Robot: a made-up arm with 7 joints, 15 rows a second.
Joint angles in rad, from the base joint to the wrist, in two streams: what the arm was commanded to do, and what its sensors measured. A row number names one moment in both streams.
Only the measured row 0 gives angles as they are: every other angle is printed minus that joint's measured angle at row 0.
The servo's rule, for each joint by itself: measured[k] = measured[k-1] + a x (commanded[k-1-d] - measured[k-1]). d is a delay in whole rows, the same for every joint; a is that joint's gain. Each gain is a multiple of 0.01, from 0.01 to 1. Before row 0 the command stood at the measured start. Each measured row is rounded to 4 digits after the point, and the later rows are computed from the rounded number. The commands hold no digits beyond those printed.
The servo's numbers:
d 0
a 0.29 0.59 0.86 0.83 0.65 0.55 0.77
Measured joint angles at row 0:
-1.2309 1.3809 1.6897 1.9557 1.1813 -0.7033 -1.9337
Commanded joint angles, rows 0 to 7:
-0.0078 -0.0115 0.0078 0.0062 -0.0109 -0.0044 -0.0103
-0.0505 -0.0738 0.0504 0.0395 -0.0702 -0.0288 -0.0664
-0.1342 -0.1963 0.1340 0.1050 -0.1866 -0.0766 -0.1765
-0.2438 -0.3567 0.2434 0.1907 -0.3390 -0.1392 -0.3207
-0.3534 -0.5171 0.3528 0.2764 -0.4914 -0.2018 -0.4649
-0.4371 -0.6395 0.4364 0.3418 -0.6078 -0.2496 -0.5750
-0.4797 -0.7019 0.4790 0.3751 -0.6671 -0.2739 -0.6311
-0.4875 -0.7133 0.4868 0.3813 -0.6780 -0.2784 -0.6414
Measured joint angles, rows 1 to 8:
-0.0023 -0.0068 0.0067 0.0051 -0.0071 -0.0024 -0.0079
-0.0163 -0.0463 0.0443 0.0337 -0.0481 -0.0169 -0.0529
-0.0505 -0.1348 0.1214 0.0929 -0.1381 -0.0497 -0.1481
-0.1066 -0.2657 0.2263 0.1741 -0.2687 -0.0989 -0.2810
-0.1782 -0.4140 0.3351 0.2590 -0.4135 -0.1555 -0.4226
-0.2533 -0.5470 0.4222 0.3277 -0.5398 -0.2073 -0.5399
-0.3190 -0.6384 0.4710 0.3670 -0.6225 -0.2439 -0.6101
-0.3679 -0.6826 0.4846 0.3789 -0.6586 -0.2629 -0.6342

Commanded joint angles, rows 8 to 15:
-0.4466 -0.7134 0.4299 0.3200 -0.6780 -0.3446 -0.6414
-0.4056 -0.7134 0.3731 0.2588 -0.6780 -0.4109 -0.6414
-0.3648 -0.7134 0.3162 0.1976 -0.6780 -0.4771 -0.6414
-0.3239 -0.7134 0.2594 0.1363 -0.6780 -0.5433 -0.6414
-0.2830 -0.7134 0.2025 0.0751 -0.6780 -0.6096 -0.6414
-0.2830 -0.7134 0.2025 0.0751 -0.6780 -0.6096 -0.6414
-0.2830 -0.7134 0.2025 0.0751 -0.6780 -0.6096 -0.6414
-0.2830 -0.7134 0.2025 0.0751 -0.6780 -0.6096 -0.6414
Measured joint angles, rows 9 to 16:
-0.3907 -0.7008 0.4376 0.3300 -0.6712 -0.3078 -0.6397
-0.3950 -0.7082 0.3821 0.2709 -0.6756 -0.3645 -0.6410
-0.3862 -0.7113 0.3254 0.2101 -0.6772 -0.4264 -0.6413
-0.3681 -0.7125 0.2686 0.1488 -0.6777 -0.4907 -0.6414
-0.3434 -0.7130 0.2118 0.0876 -0.6779 -0.5561 -0.6414
-0.3259 -0.7132 0.2038 0.0772 -0.6780 -0.5855 -0.6414
-0.3135 -0.7133 0.2027 0.0755 -0.6780 -0.5988 -0.6414
-0.3047 -0.7134 0.2025 0.0752 -0.6780 -0.6047 -0.6414

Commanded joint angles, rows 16 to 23:
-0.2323 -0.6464 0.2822 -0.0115 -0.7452 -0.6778 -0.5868
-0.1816 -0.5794 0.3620 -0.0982 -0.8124 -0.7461 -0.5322
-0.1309 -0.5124 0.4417 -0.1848 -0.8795 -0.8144 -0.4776
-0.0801 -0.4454 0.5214 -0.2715 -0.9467 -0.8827 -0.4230
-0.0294 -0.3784 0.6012 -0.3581 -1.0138 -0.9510 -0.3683
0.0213 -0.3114 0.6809 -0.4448 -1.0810 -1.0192 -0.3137
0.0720 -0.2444 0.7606 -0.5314 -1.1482 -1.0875 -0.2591
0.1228 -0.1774 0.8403 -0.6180 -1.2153 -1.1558 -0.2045
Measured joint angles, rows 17 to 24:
-0.2837 -0.6739 0.2710 0.0032 -0.7217 -0.6449 -0.5994
-0.2541 -0.6181 0.3493 -0.0810 -0.7807 -0.7006 -0.5477
-0.2184 -0.5557 0.4288 -0.1672 -0.8449 -0.7632 -0.4937
-0.1783 -0.4906 0.5084 -0.2538 -0.9111 -0.8289 -0.4393
-0.1351 -0.4244 0.5882 -0.3404 -0.9779 -0.8961 -0.3846
-0.0897 -0.3577 0.6679 -0.4271 -1.0449 -0.9638 -0.3300
-0.0428 -0.2909 0.7476 -0.5137 -1.1120 -1.0318 -0.2754
0.0052 -0.2239 0.8273 -0.6003 -1.1791 -1.1000 -0.2208

